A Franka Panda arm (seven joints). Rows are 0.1 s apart.
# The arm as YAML. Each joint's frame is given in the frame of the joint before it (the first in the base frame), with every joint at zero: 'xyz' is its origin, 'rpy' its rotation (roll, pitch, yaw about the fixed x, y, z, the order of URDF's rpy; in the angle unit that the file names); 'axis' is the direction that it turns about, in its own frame. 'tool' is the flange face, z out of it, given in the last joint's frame.
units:
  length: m
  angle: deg
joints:
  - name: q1
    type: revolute
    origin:
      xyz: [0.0, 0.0, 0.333]
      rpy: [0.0, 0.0, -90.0]
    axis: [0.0, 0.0, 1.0]
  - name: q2
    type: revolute
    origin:
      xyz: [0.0, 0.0, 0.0]
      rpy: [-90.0, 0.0, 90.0]
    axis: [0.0, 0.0, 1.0]
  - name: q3
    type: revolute
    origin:
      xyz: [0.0, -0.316, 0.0]
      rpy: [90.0, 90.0, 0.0]
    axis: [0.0, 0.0, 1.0]
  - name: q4
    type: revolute
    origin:
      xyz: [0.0, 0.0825, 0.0]
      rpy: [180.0, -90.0, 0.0]
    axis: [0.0, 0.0, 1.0]
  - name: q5
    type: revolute
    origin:
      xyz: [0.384, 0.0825, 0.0]
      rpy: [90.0, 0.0, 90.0]
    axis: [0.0, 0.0, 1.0]
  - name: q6
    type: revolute
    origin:
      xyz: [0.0, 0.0, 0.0]
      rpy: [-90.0, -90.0, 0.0]
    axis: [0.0, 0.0, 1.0]
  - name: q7
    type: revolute
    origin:
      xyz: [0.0, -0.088, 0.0]
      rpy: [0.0, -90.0, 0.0]
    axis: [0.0, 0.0, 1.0]
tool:
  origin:
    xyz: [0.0, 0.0, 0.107]
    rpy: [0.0, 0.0, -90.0]
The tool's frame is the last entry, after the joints.
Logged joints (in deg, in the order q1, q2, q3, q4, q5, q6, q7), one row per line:
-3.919 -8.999 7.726 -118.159 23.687 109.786 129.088
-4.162 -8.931 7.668 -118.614 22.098 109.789 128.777
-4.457 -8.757 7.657 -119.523 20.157 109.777 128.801
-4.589 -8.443 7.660 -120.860 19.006 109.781 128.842
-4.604 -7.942 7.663 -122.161 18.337 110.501 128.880
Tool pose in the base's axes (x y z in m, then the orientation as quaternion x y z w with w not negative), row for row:
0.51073 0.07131 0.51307 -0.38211 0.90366 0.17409 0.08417
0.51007 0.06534 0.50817 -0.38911 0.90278 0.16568 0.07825
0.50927 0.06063 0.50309 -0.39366 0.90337 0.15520 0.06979
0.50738 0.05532 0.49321 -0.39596 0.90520 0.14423 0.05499
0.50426 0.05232 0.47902 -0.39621 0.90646 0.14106 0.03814
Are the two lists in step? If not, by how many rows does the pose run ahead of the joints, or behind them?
The pose runs 1 row behind the joints: the pose in row i belongs to the joints in row i - 1.
